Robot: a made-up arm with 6 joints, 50 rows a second.
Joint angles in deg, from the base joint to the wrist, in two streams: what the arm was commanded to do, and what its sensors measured. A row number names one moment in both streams.
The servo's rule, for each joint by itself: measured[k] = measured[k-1] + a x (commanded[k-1-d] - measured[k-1]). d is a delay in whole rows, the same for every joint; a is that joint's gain. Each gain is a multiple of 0.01, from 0.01 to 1. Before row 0 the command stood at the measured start. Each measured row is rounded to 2 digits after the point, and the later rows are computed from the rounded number. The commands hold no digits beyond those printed.
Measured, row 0: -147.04, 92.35, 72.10, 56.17, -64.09, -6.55
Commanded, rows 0 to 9: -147.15, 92.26, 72.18, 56.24, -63.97, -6.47; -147.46, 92.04, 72.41, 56.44, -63.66, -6.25; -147.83, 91.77, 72.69, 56.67, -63.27, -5.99; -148.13, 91.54, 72.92, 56.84, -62.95, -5.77; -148.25, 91.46, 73.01, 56.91, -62.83, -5.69; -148.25, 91.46, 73.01, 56.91, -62.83, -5.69; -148.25, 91.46, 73.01, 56.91, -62.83, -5.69; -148.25, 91.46, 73.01, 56.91, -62.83, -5.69; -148.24, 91.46, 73.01, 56.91, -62.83, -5.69; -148.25, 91.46, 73.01, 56.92, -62.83, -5.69
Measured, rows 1 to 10: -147.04, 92.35, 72.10, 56.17, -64.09, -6.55; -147.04, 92.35, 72.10, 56.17, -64.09, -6.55; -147.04, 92.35, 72.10, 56.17, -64.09, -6.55; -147.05, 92.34, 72.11, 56.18, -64.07, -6.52; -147.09, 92.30, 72.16, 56.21, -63.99, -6.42; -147.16, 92.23, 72.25, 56.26, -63.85, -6.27; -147.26, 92.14, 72.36, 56.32, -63.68, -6.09; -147.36, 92.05, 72.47, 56.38, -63.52, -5.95; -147.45, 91.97, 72.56, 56.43, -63.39, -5.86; -147.53, 91.90, 72.64, 56.48, -63.28, -5.80
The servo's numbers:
d 3
a 0.10 0.13 0.17 0.10 0.19 0.36

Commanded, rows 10 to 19: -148.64, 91.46, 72.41, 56.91, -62.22, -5.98; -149.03, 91.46, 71.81, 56.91, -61.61, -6.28; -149.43, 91.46, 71.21, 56.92, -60.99, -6.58; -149.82, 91.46, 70.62, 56.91, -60.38, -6.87; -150.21, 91.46, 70.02, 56.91, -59.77, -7.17; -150.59, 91.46, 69.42, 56.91, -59.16, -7.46; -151.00, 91.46, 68.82, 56.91, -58.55, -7.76; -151.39, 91.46, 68.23, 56.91, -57.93, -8.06; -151.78, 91.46, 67.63, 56.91, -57.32, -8.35; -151.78, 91.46, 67.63, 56.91, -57.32, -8.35
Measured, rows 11 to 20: -147.60, 91.84, 72.70, 56.52, -63.19, -5.76; -147.66, 91.79, 72.75, 56.56, -63.12, -5.73; -147.72, 91.75, 72.79, 56.60, -63.06, -5.72; -147.81, 91.71, 72.73, 56.63, -62.90, -5.81; -147.93, 91.68, 72.57, 56.66, -62.65, -5.98; -148.08, 91.65, 72.34, 56.69, -62.33, -6.20; -148.25, 91.63, 72.05, 56.71, -61.96, -6.44; -148.45, 91.61, 71.70, 56.73, -61.54, -6.70; -148.66, 91.59, 71.31, 56.75, -61.09, -6.97; -148.89, 91.57, 70.89, 56.77, -60.61, -7.25
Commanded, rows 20 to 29: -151.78, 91.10, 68.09, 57.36, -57.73, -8.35; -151.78, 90.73, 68.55, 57.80, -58.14, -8.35; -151.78, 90.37, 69.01, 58.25, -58.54, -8.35; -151.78, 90.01, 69.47, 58.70, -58.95, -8.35; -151.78, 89.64, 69.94, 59.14, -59.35, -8.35; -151.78, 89.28, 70.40, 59.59, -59.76, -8.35; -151.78, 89.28, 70.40, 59.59, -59.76, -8.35; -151.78, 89.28, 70.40, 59.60, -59.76, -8.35; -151.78, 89.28, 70.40, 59.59, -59.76, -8.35; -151.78, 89.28, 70.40, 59.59, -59.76, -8.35
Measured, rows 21 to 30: -149.14, 91.56, 70.44, 56.78, -60.10, -7.54; -149.40, 91.55, 69.96, 56.79, -59.57, -7.83; -149.64, 91.54, 69.56, 56.80, -59.14, -8.02; -149.85, 91.48, 69.31, 56.86, -58.87, -8.14; -150.04, 91.38, 69.18, 56.95, -58.73, -8.22; -150.21, 91.25, 69.15, 57.08, -58.69, -8.27; -150.37, 91.09, 69.20, 57.24, -58.74, -8.30; -150.51, 90.90, 69.33, 57.43, -58.86, -8.32; -150.64, 90.69, 69.51, 57.65, -59.03, -8.33; -150.75, 90.51, 69.66, 57.84, -59.17, -8.34
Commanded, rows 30 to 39: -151.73, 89.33, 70.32, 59.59, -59.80, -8.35; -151.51, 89.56, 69.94, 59.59, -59.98, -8.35; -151.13, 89.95, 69.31, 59.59, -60.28, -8.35; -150.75, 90.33, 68.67, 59.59, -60.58, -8.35; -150.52, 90.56, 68.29, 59.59, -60.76, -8.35; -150.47, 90.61, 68.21, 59.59, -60.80, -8.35; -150.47, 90.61, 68.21, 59.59, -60.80, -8.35; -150.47, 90.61, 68.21, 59.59, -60.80, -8.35; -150.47, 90.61, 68.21, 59.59, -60.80, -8.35; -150.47, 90.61, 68.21, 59.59, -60.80, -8.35
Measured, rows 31 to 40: -150.85, 90.35, 69.79, 58.02, -59.28, -8.34; -150.94, 90.21, 69.89, 58.18, -59.37, -8.34; -151.02, 90.09, 69.98, 58.32, -59.44, -8.34; -151.09, 89.99, 70.04, 58.45, -59.51, -8.34; -151.13, 89.93, 70.02, 58.56, -59.60, -8.34; -151.13, 89.93, 69.90, 58.66, -59.73, -8.34; -151.09, 89.98, 69.69, 58.75, -59.89, -8.34; -151.03, 90.06, 69.45, 58.83, -60.06, -8.34; -150.97, 90.13, 69.24, 58.91, -60.20, -8.34; -150.92, 90.19, 69.06, 58.98, -60.31, -8.34
